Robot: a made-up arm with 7 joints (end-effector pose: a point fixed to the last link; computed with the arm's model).
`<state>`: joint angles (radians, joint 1 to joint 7).
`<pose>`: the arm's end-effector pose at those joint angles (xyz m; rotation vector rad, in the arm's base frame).
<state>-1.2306 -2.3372 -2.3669 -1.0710 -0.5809 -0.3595 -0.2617</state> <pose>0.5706 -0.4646 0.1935 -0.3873 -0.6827 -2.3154</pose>
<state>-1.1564 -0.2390 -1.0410 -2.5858 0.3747 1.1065 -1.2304</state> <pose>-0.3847 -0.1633 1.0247 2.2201 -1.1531 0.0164</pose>
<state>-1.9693 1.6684 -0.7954 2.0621 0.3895 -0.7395 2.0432</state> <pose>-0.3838 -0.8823 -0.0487 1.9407 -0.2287 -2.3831</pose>
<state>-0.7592 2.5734 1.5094 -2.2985 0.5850 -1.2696 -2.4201</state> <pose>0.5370 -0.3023 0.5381 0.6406 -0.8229 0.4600</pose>
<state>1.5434 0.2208 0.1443 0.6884 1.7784 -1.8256 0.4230</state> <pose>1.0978 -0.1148 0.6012 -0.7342 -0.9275 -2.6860</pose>
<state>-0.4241 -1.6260 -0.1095 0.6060 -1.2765 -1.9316 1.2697</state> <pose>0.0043 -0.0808 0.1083 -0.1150 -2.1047 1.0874</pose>
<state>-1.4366 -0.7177 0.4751 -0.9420 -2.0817 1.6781 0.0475</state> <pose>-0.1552 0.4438 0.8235 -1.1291 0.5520 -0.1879</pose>
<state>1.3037 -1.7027 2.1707 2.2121 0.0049 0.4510 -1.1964</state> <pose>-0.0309 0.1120 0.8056 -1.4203 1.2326 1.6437</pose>
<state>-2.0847 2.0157 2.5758 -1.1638 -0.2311 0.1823 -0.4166</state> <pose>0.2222 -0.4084 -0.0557 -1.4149 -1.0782 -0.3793</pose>
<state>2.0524 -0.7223 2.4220 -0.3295 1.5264 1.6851 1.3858</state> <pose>0.5149 0.3286 0.4250 -1.5310 1.6515 -0.6432</pose>
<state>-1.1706 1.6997 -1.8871 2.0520 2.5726 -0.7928 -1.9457</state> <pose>-0.6655 -0.2891 -0.2172 0.8880 0.8043 -1.1685</pose>
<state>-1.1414 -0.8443 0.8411 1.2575 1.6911 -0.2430 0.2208</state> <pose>0.0361 0.2383 1.0887 0.1079 2.1712 -0.4114</pose>
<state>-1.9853 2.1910 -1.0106 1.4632 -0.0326 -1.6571 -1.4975</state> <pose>0.2515 -0.3844 0.0892 1.0094 -1.8755 1.6028</pose>
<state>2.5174 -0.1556 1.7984 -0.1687 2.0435 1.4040 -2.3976</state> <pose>0.5711 -0.2219 0.2994 -2.7462 -1.4880 -0.2089</pose>
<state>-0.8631 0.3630 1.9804 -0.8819 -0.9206 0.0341 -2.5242</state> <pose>-0.3854 0.0198 0.4392 -1.0554 -1.3514 -0.9615</pose>
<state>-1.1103 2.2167 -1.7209 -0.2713 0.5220 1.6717 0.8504</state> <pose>-0.5797 -0.2456 -0.2545 2.8085 -0.1209 -1.3878</pose>
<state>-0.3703 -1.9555 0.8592 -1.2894 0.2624 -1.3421 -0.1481</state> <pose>0.0483 0.2507 1.1157 1.7398 -0.5730 -1.6693</pose>
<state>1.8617 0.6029 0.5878 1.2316 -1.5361 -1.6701 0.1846</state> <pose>0.0712 0.0509 0.8199 0.3371 0.4390 -0.2228</pose>
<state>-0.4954 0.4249 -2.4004 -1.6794 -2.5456 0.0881 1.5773</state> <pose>-0.5362 0.4886 0.8259 0.4331 -1.4222 -0.9176</pose>
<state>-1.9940 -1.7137 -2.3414 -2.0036 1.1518 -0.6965 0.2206</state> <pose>0.8711 -0.1046 1.0149 -0.5049 2.6767 0.9220</pose>
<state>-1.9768 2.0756 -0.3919 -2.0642 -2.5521 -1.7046 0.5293</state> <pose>-0.0410 -0.2390 0.3961 -0.1013 1.4384 2.0816</pose>
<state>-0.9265 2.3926 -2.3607 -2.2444 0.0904 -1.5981 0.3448</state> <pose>-0.6817 -0.8540 -0.2965 -2.3175 -0.7686 0.4511</pose>
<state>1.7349 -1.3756 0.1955 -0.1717 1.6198 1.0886 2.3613</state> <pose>0.0049 -0.1199 0.6304 1.0307 2.3003 -1.4957</pose>
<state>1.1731 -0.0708 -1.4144 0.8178 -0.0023 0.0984 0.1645</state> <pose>0.2820 0.5443 0.7094 -0.2675 -0.4516 -1.0049</pose>
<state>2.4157 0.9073 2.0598 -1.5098 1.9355 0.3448 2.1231</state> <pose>0.5314 0.2033 0.0816 -0.4078 -1.1016 -0.6491</pose>
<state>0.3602 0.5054 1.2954 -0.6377 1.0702 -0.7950 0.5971</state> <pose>-0.1294 0.8211 0.1206 0.1458 -0.3999 -0.4089</pose>
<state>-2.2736 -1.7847 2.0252 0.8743 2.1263 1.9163 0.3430</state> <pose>0.3281 -0.4088 0.7246 0.8813 -1.2948 2.2239</pose>
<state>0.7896 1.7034 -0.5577 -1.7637 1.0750 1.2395 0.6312</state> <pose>0.2899 0.4555 0.1249 -1.0295 1.1635 1.5500</pose>
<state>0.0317 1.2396 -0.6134 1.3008 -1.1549 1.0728 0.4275</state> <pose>-0.0428 0.6025 0.0243 -1.7248 1.7298 -1.1864</pose>
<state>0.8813 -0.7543 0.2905 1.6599 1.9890 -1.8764 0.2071</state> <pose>0.6238 0.1233 1.1972 0.2812 0.7738 -2.3158</pose>
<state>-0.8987 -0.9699 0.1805 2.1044 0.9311 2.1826 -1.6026</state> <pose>-0.2774 -0.1529 0.9852 1.3213 -0.7884 -1.2537</pose>
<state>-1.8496 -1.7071 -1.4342 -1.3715 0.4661 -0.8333 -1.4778</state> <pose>0.7260 0.2396 0.7803 -2.2252 0.0731 1.7926</pose>
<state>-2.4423 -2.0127 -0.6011 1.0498 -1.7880 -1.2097 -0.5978</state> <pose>0.4377 0.1509 0.1784 1.5920 0.4581 1.7193</pose>
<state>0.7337 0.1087 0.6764 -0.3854 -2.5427 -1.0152 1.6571</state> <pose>0.0971 0.2682 1.0387 1.0684 -2.1067 -1.9127</pose>
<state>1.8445 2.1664 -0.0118 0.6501 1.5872 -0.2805 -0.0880</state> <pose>0.2207 0.1102 -0.3142 -0.9809 0.2608 -2.3380</pose>
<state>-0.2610 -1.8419 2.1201 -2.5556 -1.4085 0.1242 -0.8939</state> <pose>-0.2816 0.0650 0.8035 0.3129 0.3827 -1.0317</pose>
